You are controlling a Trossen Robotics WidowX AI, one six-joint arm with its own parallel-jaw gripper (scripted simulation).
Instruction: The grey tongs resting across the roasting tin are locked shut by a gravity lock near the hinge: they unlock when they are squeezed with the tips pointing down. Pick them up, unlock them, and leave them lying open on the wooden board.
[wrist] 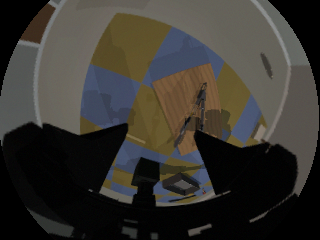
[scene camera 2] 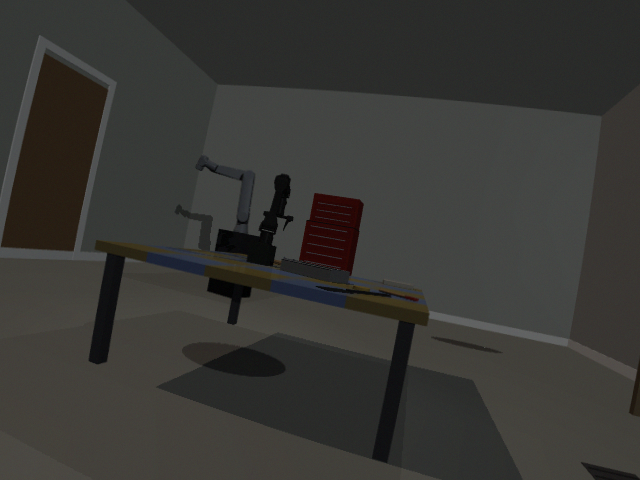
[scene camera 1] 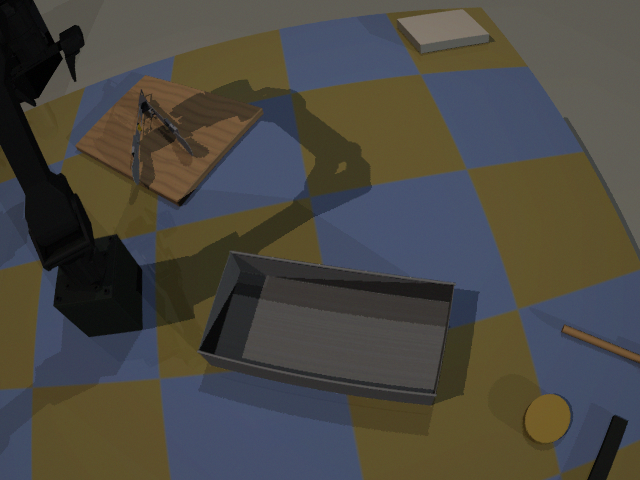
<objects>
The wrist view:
my gripper: 162,130
wooden board: 177,93
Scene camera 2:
grey roasting tin: 324,273
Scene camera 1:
my gripper: 55,93
wooden board: 211,125
</objects>
